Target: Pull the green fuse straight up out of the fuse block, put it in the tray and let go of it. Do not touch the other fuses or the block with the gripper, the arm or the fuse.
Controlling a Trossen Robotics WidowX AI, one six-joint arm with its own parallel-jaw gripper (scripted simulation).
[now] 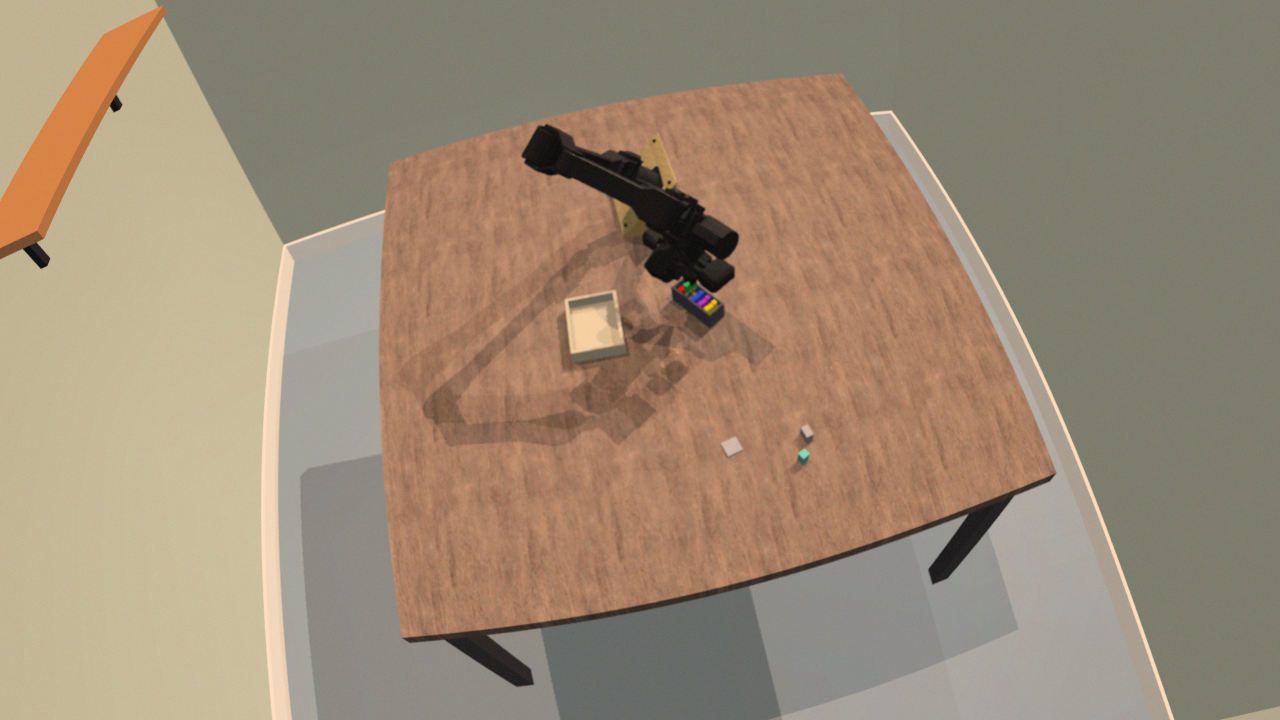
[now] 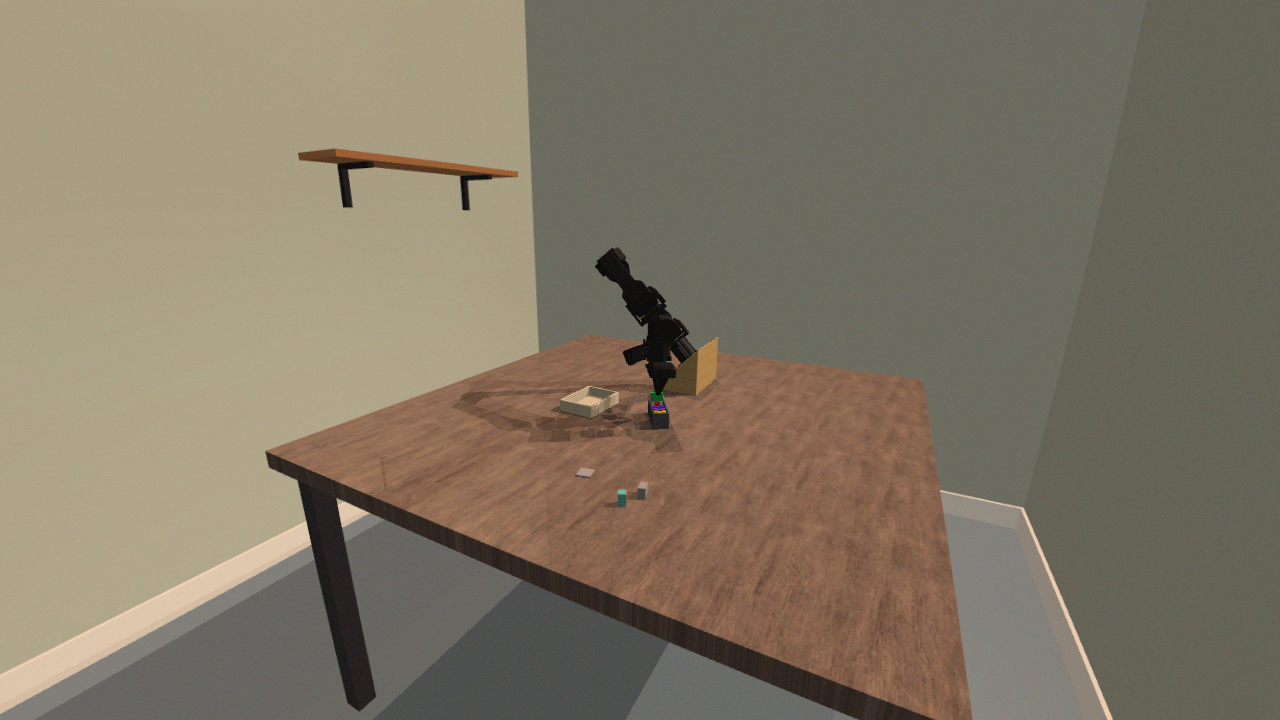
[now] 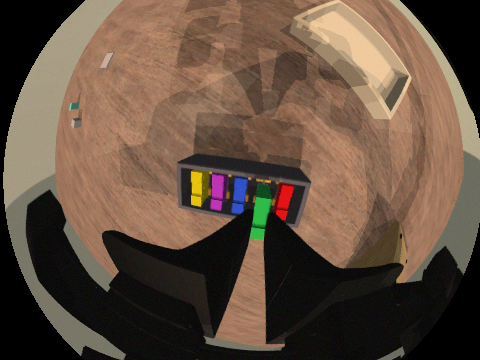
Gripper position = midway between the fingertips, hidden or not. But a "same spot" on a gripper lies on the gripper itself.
Scene:
my gripper: image 1 690, 282; image 2; image 3
same spot on my gripper: (image 3: 309, 301) = (image 2: 648, 367)

